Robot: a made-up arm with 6 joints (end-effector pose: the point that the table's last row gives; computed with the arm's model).
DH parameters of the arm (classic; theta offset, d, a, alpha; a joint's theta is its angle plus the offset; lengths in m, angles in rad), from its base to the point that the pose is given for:
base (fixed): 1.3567 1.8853 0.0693 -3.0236
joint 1: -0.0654 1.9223 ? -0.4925
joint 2: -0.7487 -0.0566 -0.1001 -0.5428
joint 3: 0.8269 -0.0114 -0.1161 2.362
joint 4: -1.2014 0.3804 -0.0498 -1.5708
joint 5: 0 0.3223 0.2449 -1.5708
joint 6: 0 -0.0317 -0.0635 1.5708
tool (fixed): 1.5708 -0.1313 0 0
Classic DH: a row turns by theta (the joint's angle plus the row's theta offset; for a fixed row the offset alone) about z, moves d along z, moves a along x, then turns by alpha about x.
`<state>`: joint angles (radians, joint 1 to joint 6).
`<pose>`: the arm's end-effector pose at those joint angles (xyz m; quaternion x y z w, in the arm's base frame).
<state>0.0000 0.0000 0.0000 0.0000 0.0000 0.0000</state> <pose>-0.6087 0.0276 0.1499 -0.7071 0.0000 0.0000 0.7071</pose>
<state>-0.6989 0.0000 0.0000 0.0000 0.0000 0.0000</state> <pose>-0.4574 -0.2223 0.1261 -0.6365 -0.2464 0.2344 0.6922</pose>
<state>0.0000 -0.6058 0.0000 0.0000 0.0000 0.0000</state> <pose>-0.5546 -0.1400 0.1795 -0.7515 -0.1863 0.2063 0.5983</pose>
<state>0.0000 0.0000 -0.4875 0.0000 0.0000 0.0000</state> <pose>-0.6242 -0.0885 0.0882 -0.8076 -0.1552 0.0686 0.5648</pose>
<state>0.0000 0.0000 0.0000 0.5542 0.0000 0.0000</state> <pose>-0.6087 0.0683 0.0297 -0.8736 0.0000 0.0000 0.4867</pose>
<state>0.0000 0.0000 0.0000 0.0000 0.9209 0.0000</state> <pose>-0.4517 0.0276 0.1035 -0.6335 0.3142 0.3142 0.6335</pose>
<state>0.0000 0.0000 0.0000 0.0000 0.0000 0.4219</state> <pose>-0.6087 0.0651 0.1017 -0.5434 0.0000 0.0000 0.8395</pose>
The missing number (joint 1, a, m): -0.0896
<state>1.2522 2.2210 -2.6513 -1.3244 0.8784 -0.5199</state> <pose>-0.2431 0.3336 0.3009 -0.2846 0.6651 0.0035 0.6904</pose>
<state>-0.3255 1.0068 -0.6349 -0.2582 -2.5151 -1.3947</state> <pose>-0.7118 0.2188 -0.3757 0.2623 -0.0272 0.9633 0.0493</pose>
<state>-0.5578 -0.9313 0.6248 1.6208 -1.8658 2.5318</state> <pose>-0.3102 -0.6389 -0.3044 0.0295 -0.2040 0.9645 0.1650</pose>
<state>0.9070 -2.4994 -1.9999 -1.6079 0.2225 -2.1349</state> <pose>-0.2489 0.4300 0.5967 -0.0596 0.8837 -0.2688 0.3785</pose>
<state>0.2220 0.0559 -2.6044 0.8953 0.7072 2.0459</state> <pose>-0.0539 -0.5148 0.1487 -0.8484 -0.3143 0.2460 0.3477</pose>
